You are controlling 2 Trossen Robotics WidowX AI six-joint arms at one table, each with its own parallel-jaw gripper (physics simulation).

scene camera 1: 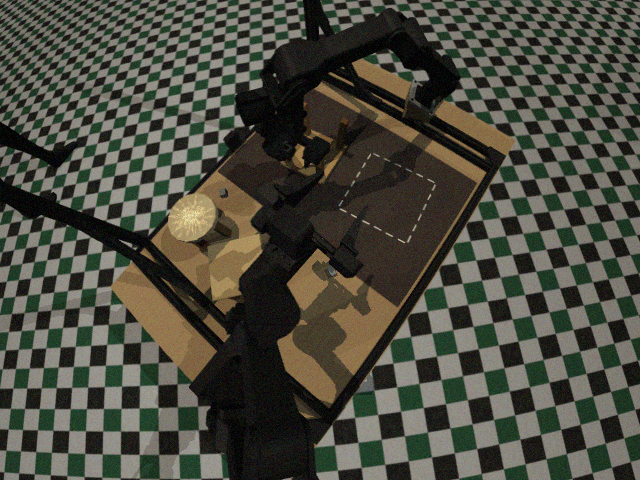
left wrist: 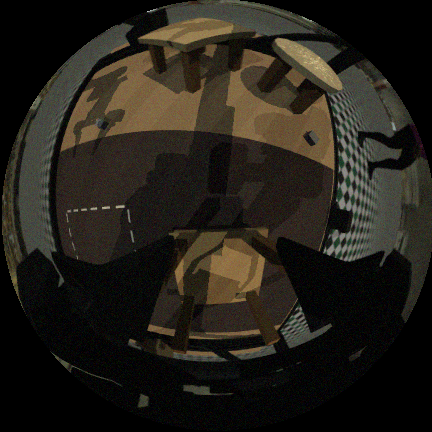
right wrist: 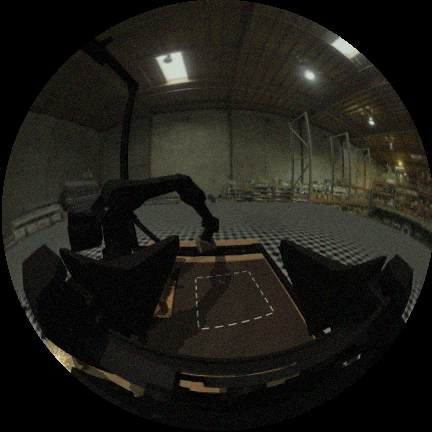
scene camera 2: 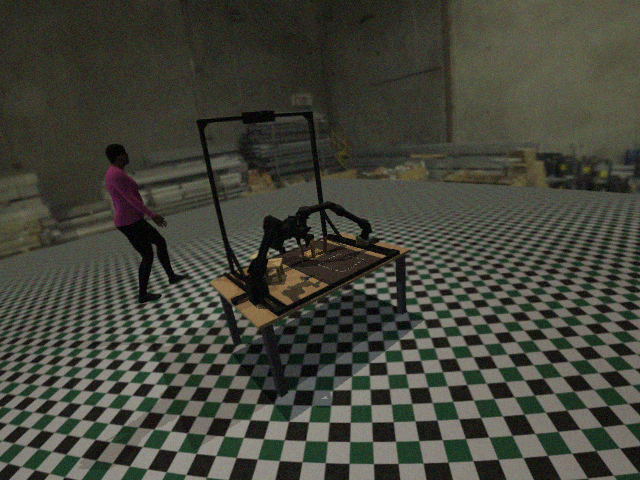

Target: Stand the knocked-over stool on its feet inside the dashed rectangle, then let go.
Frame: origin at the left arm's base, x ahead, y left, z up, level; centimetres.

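Seen in the pictures: left gripper, fingertip midpoint: [scene camera 1: 293, 160] [left wrist: 227, 242] [scene camera 2: 302, 246]; right gripper, fingertip midpoint: [scene camera 1: 344, 188] [right wrist: 230, 243] [scene camera 2: 307, 225]; left arm's base, link origin: [scene camera 1: 423, 97] [right wrist: 205, 238] [scene camera 2: 363, 236]; right arm's base, link origin: [scene camera 1: 233, 387] [scene camera 2: 255, 279].
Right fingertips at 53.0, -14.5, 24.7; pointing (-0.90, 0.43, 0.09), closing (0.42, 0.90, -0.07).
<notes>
Offsets run from my right fingertips to a thing's top centre, as dx, dy, dz.
The wooden stool @[-25.9, -15.2, -18.9] [scene camera 1: 298, 156] [left wrist: 225, 270] [right wrist: 167, 305] lies upside down on the dark mat, its seat down and its legs pointing up. It is outside the dashed rectangle [scene camera 1: 408, 241] [left wrist: 120, 206] [right wrist: 201, 328], to the left of it in scene camera 1. My left gripper [scene camera 1: 297, 148] [left wrist: 227, 242] is open and empty over the stool, with the seat and legs showing between and below its fingers. Part of the stool is hidden behind the left arm in scene camera 1. My right gripper [scene camera 1: 343, 192] [right wrist: 230, 243] is open and empty, held above the mat between stool and rectangle.
A round-topped stool @[+6.5, -38.3, -20.6] [scene camera 1: 192, 217] [left wrist: 307, 64] and a square-topped one @[+15.2, -21.4, -20.5] [scene camera 1: 232, 258] [left wrist: 200, 34] stand on the bare wood at the lower left in scene camera 1. Two small grey blocks @[-5.9, -39.6, -30.3] [scene camera 1: 223, 192] @[+8.6, +0.4, -30.2] [left wrist: 102, 124] lie near the mat. A person [scene camera 2: 124, 196] stands beyond the table.
</notes>
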